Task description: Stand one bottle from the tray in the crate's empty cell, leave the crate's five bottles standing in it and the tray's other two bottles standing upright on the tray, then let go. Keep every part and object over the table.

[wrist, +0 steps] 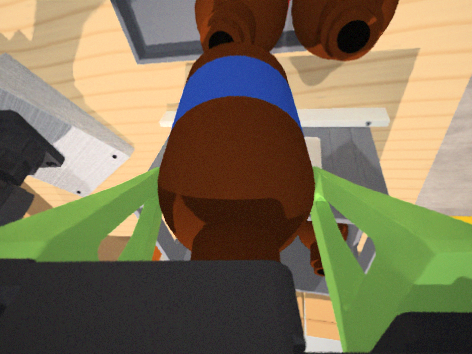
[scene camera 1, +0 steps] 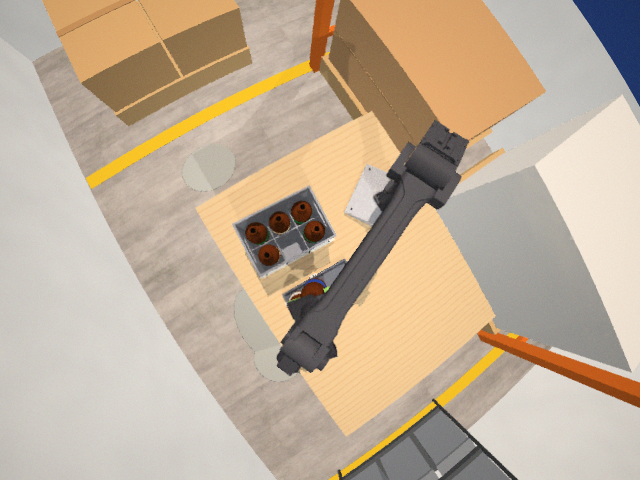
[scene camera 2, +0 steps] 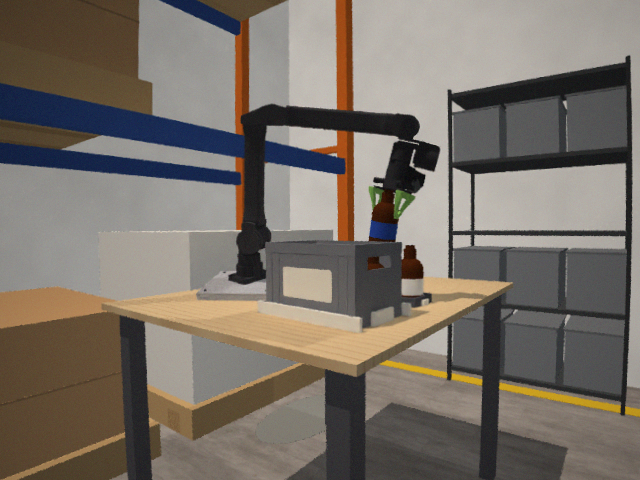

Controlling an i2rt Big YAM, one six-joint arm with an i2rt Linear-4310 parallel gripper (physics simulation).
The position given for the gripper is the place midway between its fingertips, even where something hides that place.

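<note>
You'd see the white-banded bottle (scene camera 2: 412, 272) here, and a blue-banded brown bottle (scene camera 2: 383, 228) (wrist: 236, 182), which shows in both of those views. Same with the gripper (scene camera 2: 385, 216) (wrist: 236, 177), it's there in both too.
</note>
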